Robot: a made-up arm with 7 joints. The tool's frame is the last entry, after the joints.
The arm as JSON. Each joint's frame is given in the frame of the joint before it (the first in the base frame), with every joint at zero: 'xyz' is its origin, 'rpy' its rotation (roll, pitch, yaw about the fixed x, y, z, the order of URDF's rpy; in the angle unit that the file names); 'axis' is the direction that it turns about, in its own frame. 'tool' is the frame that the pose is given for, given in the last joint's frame.
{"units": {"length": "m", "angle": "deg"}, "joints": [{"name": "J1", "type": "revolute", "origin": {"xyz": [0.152, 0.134, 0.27], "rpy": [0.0, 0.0, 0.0]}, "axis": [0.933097, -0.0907, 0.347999]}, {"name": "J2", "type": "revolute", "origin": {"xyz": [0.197, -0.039, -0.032], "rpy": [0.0, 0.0, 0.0]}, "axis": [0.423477, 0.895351, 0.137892]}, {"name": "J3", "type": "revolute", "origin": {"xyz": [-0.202, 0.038, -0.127], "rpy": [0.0, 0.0, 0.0]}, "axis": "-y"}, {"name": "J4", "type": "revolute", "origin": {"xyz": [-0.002, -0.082, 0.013], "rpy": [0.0, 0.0, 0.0]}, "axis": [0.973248, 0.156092, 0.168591]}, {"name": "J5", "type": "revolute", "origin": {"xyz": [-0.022, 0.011, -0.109], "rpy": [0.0, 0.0, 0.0]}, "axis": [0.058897, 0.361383, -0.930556]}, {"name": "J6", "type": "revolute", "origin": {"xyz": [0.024, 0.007, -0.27], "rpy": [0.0, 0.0, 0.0]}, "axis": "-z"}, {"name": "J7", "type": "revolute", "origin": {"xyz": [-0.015, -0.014, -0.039], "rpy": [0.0, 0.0, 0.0]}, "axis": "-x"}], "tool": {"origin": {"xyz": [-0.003, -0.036, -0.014], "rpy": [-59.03, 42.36, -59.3]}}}
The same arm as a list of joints. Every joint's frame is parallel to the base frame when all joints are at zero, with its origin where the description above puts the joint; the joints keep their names.
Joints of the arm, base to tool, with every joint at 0 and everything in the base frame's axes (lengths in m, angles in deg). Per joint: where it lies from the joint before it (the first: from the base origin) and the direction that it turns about. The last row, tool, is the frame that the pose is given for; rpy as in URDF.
J1: offset 0.152 0.134 0.27 axis 0.933097 -0.0907 0.347999
J2: offset 0.197 -0.039 -0.032 axis 0.423477 0.895351 0.137892
J3: offset -0.202 0.038 -0.127 axis 0 -1 0
J4: offset -0.002 -0.082 0.013 axis 0.973243 0.156107 0.168607
J5: offset -0.022 0.011 -0.109 axis 0.058897 0.361383 -0.930556
J6: offset 0.024 0.007 -0.27 axis 0 0 -1
J7: offset -0.015 -0.014 -0.039 axis -1 0 0
tool: offset -0.003 -0.036 -0.014 rpy -59.03 42.36 -59.3

